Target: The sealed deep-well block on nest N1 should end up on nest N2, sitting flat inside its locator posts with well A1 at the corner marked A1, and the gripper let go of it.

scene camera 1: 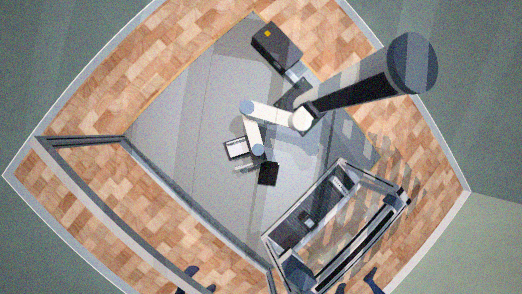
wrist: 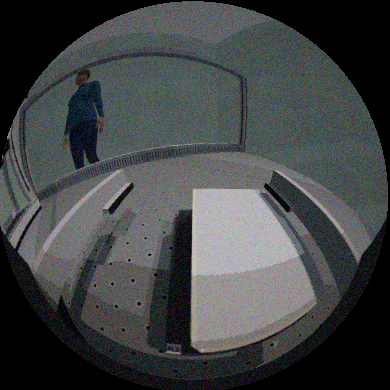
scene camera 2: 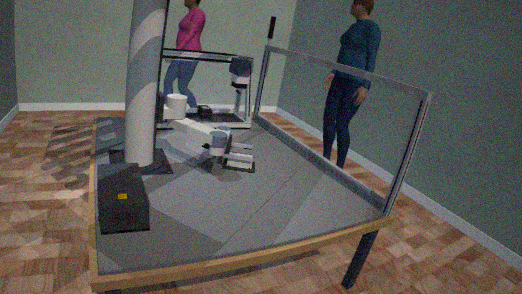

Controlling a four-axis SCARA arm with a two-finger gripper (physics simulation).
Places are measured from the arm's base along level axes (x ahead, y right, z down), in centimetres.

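Pixels of known places: gripper, fingertip midpoint: [scene camera 1: 230, 156] [wrist: 200, 174] [scene camera 2: 252, 153]; arm's base, link origin: [scene camera 2: 138, 163].
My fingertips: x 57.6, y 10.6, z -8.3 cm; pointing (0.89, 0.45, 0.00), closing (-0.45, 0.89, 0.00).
Observation:
For each thing: its top centre in the pictures, then the offset to it from my fingertips.
- sealed deep-well block, top centre: [wrist: 255, 234] [scene camera 2: 240, 156] [scene camera 1: 238, 148] dx -6.7, dy +0.3, dz +1.6 cm
- dark nest, top centre: [wrist: 241, 257] [scene camera 2: 239, 162] [scene camera 1: 238, 147] dx -6.8, dy +0.4, dz +4.8 cm
- plate, top centre: [scene camera 1: 268, 173] dx -8.8, dy -26.1, dz +5.2 cm
The sealed deep-well block [scene camera 1: 237, 148] [scene camera 2: 239, 164] [wrist: 240, 240] has a white top and rests, looking flat, on a dark nest [scene camera 1: 226, 152] [wrist: 179, 285] with a small A1 label at a near corner in the wrist view. The nest number and the block's well A1 cannot be read; the posts are not distinguishable. Another dark nest or plate [scene camera 1: 268, 173] bears no block. My gripper [scene camera 1: 235, 156] [scene camera 2: 250, 151] [wrist: 200, 174] is open and empty, above and off to one side of the block. In the wrist view the block lies nearer the right finger.
The arm's column [scene camera 1: 360, 75] [scene camera 2: 141, 90] stands at the table's side, near a black box [scene camera 1: 276, 47] [scene camera 2: 123, 197] with a yellow mark. A framed machine [scene camera 1: 300, 201] [scene camera 2: 205, 54] stands at another side. A clear guard panel [scene camera 2: 350, 72] [wrist: 243, 112] edges the table, with a person [scene camera 2: 352, 75] [wrist: 84, 115] beyond it.

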